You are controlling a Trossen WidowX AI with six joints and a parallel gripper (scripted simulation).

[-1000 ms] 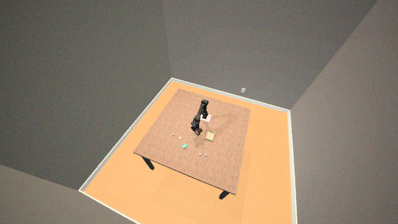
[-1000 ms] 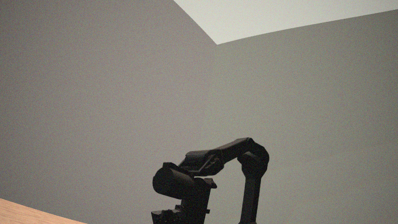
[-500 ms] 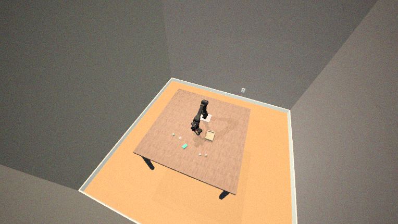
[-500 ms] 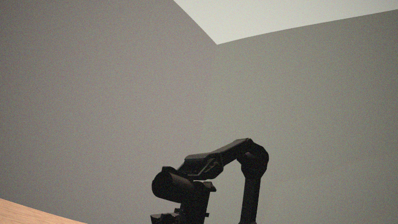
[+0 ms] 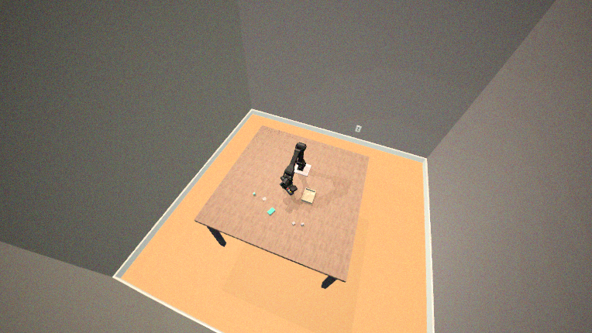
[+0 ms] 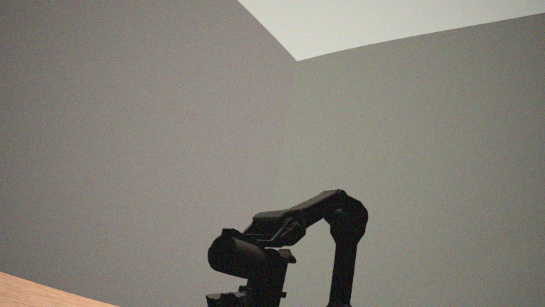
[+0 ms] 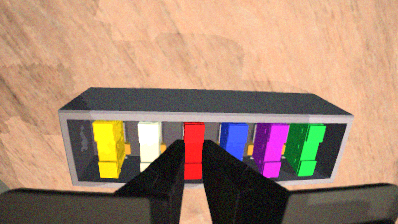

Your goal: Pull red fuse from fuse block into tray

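Now: the blue fuse 10 mm behind my gripper tip, 20 mm to the right of it and 10 mm below it. From my gripper tip the other things lie so: purple fuse: 20 mm behind, 30 mm to the right, 10 mm below; white fuse: 10 mm ahead, 20 mm to the left, 10 mm below; red fuse: 10 mm below.
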